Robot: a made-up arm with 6 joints. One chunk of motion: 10 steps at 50 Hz.
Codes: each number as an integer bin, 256 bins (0 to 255) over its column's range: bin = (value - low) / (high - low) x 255, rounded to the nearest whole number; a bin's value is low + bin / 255 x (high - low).
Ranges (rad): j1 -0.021..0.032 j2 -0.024..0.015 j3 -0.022..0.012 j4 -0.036..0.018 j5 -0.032..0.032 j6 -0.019..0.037
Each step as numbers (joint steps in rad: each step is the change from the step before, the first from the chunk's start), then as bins.
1 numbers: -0.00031 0.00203 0.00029 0.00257 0.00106 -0.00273
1 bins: 100 170 167 182 132 74
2 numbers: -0.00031 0.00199 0.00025 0.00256 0.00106 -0.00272
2 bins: 100 170 167 182 132 74
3 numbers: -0.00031 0.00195 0.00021 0.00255 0.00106 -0.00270
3 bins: 100 170 167 182 132 74
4 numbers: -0.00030 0.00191 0.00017 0.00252 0.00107 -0.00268
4 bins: 100 169 166 182 132 74
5 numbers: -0.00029 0.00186 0.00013 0.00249 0.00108 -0.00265
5 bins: 100 169 166 182 132 74
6 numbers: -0.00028 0.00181 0.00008 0.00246 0.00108 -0.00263
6 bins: 100 169 166 182 132 75
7 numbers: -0.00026 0.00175 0.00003 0.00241 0.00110 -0.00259
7 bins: 100 168 165 181 132 75
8 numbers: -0.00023 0.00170 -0.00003 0.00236 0.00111 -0.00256
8 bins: 100 168 165 181 132 75
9 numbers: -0.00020 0.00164 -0.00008 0.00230 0.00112 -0.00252
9 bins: 100 168 164 181 132 75
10 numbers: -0.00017 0.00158 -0.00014 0.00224 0.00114 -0.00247
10 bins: 100 167 164 181 132 75
